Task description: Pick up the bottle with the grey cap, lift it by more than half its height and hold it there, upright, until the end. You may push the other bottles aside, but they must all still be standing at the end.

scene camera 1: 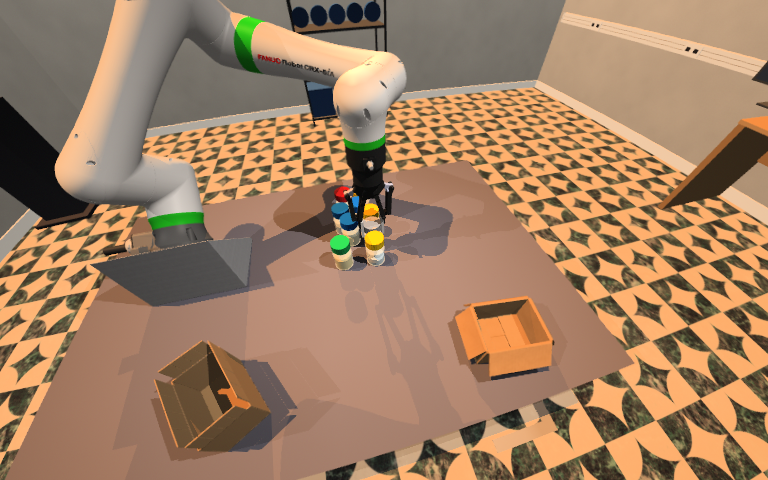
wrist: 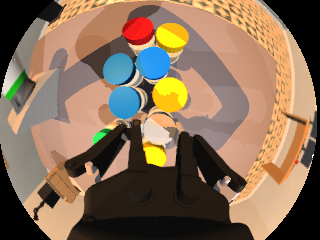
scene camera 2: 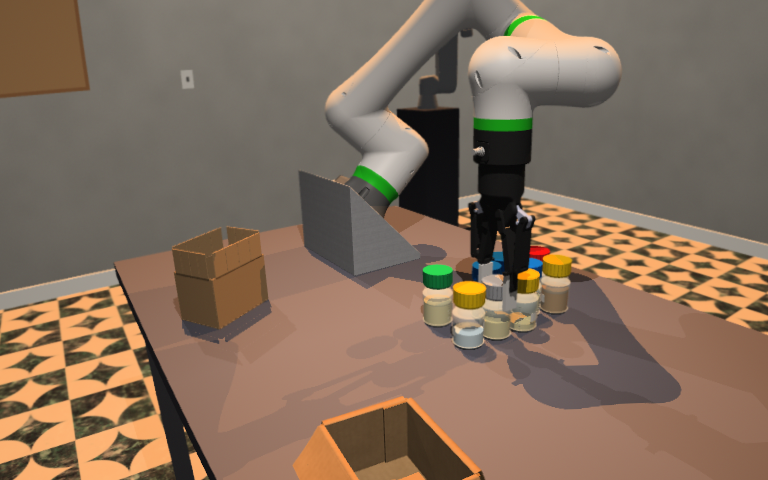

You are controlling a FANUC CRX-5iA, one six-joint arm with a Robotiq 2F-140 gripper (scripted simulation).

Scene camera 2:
my gripper: 496, 302
yellow-capped bottle: 468, 316
brown box: 236, 284
